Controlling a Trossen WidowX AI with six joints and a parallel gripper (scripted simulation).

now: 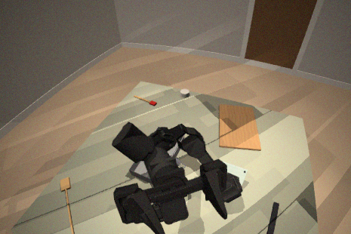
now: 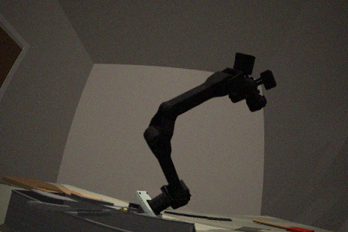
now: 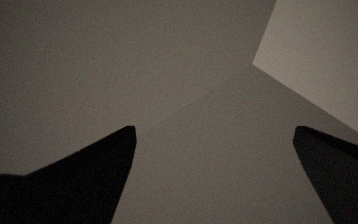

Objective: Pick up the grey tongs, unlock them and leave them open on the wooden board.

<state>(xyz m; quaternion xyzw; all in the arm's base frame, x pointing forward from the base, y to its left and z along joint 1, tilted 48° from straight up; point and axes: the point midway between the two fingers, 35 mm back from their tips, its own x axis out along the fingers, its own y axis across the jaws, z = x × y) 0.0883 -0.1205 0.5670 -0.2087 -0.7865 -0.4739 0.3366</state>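
The roasting tin lies 51 cm below my gripper tip, 34 cm to the right of it and 33 cm ahead of it. From my gripper tip the other things lie so: dark bar 53 cm below, 28 cm behind, 18 cm to the right; then wooden board 76 cm to the right, 53 cm below, 2 cm ahead.
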